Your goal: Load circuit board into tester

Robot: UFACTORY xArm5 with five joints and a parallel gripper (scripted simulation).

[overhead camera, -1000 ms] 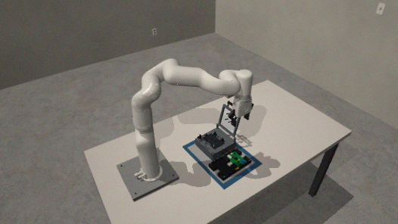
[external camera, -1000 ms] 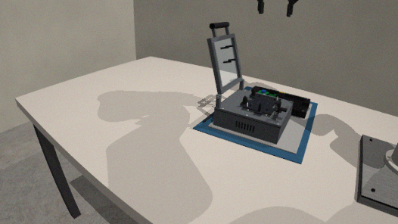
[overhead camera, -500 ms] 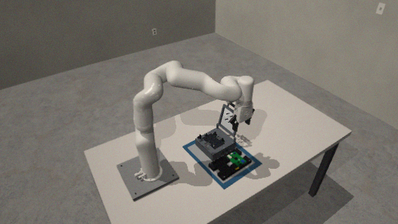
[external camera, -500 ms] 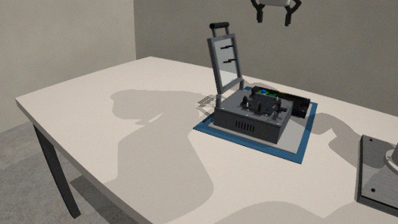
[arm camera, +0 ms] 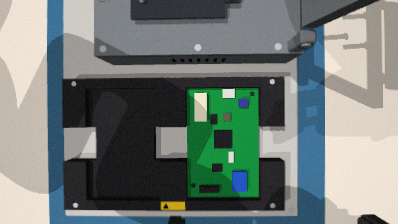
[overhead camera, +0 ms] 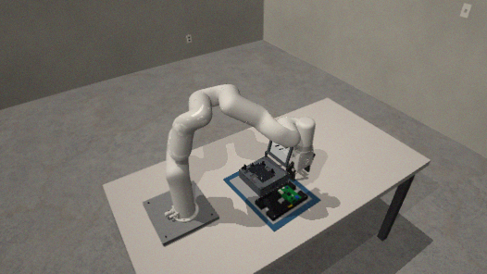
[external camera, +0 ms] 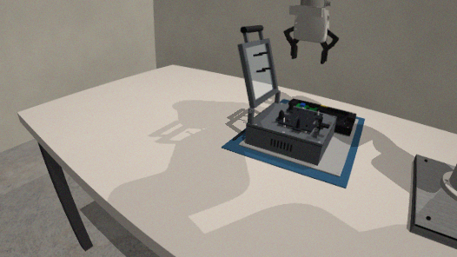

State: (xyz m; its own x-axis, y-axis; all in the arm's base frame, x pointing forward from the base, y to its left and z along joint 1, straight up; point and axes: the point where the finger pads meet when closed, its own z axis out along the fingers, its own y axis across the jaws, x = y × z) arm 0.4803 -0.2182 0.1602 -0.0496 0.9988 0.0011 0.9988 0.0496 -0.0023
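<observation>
Now: the green circuit board 20 mm behind my hand, 30 mm to the left of it and 160 mm below it. The rest, counted from my hand: dark nest 60 mm behind, 210 mm to the left, 110 mm below; then tester lid 60 mm ahead, 210 mm to the left.
</observation>
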